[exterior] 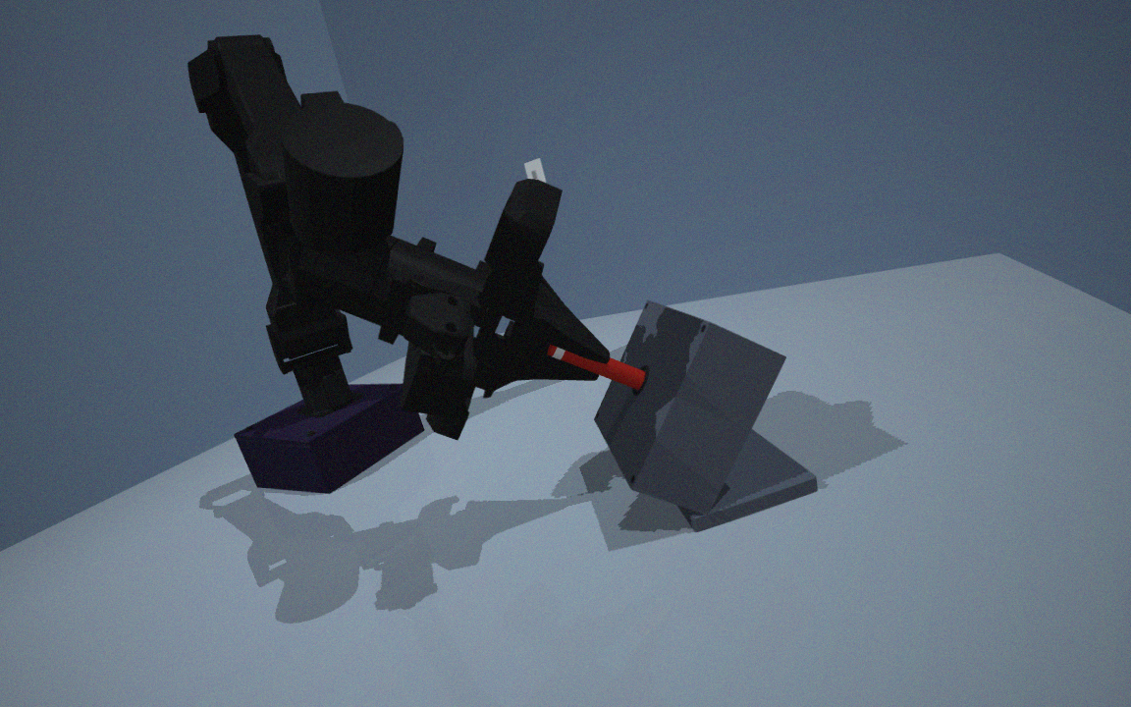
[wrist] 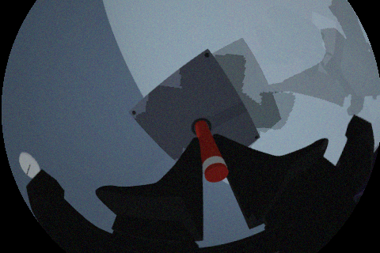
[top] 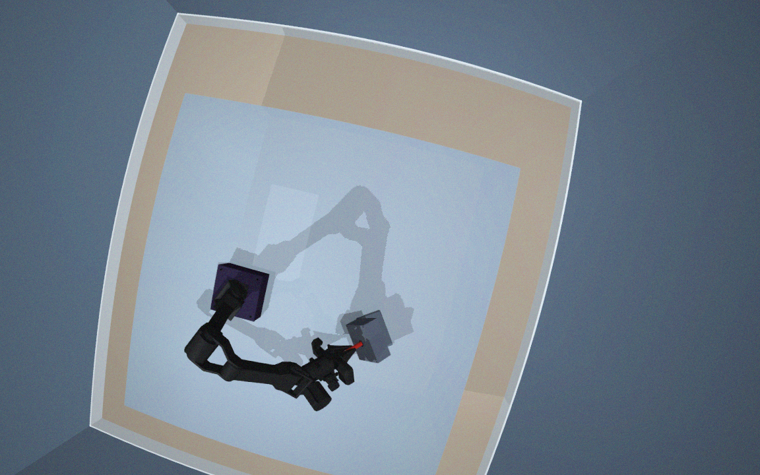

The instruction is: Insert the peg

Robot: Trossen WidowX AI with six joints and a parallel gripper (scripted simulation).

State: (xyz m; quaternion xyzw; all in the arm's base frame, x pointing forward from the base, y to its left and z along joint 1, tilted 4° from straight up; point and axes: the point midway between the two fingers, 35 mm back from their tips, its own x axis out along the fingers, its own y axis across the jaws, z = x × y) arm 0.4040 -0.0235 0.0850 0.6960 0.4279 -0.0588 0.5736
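Now: gripper tip 3 cm short of the panel, 3 cm to the right of it and 3 cm above it. The rest, counted from my gripper tip: red round peg (1 cm behind, 1 cm to the right, 1 cm above); then flat grey foot plate (5 cm ahead, 5 cm to the left, 10 cm below).
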